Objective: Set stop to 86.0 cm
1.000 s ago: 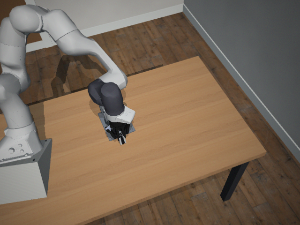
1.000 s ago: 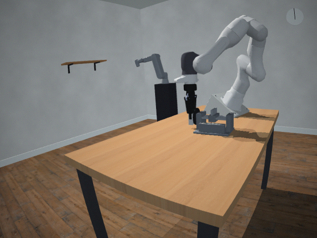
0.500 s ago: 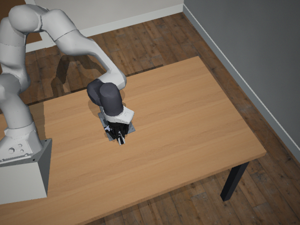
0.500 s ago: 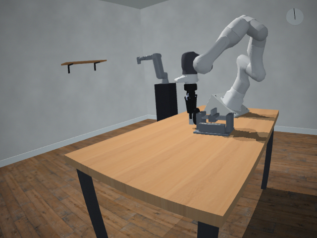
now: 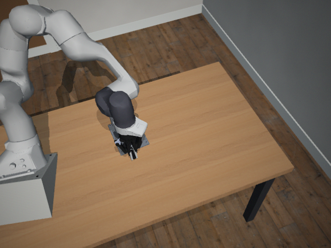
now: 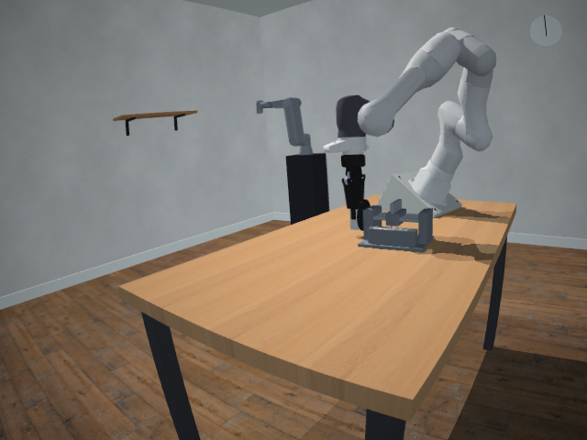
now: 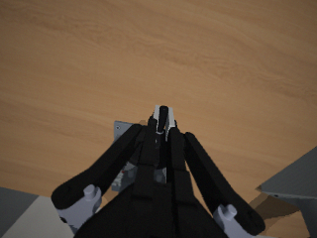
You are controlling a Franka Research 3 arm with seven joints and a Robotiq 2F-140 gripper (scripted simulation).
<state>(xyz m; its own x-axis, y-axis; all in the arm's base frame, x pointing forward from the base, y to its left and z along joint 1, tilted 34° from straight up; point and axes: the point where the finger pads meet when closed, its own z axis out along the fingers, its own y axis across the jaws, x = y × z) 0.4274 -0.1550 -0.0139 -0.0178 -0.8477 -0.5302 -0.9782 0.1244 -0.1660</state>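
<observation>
Now: the black handwheel 20 mm to the left of my hand and 10 mm below it. From my hand the other things lie so: sliding stop block 140 mm to the left, 30 mm ahead, 30 mm above.
</observation>
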